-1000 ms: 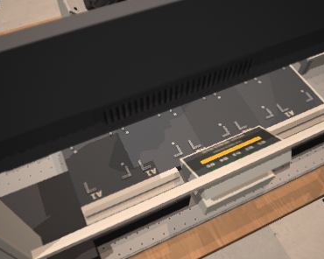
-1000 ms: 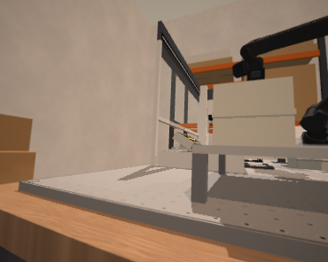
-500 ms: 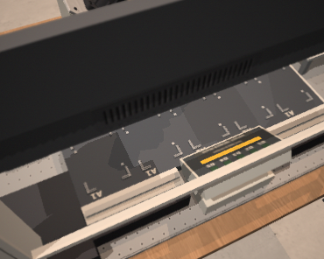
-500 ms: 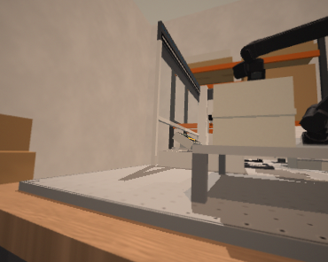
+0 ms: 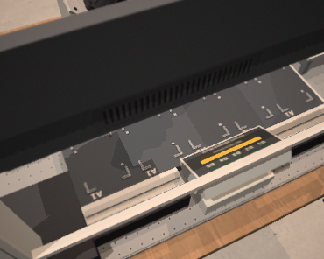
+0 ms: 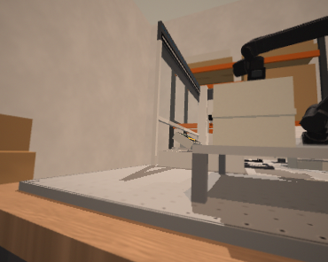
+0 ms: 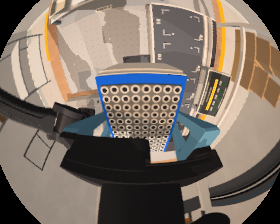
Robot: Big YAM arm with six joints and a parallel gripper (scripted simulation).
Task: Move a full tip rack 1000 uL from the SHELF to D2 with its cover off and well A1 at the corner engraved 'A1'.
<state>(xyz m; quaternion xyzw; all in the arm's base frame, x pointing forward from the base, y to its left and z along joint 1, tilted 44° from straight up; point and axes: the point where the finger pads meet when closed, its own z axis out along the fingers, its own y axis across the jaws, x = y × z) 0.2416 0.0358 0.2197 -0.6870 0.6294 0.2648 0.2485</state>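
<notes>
My hand is 10 mm to the left of the blue tip rack and 10 mm short of it. Also, from my hand: clear rack cover 390 mm to the left, 190 mm below, 10 mm ahead; then frame post 310 mm ahead, 290 mm to the left, 30 mm below; then shelf 440 mm to the left, 210 mm below, 160 mm behind.
</notes>
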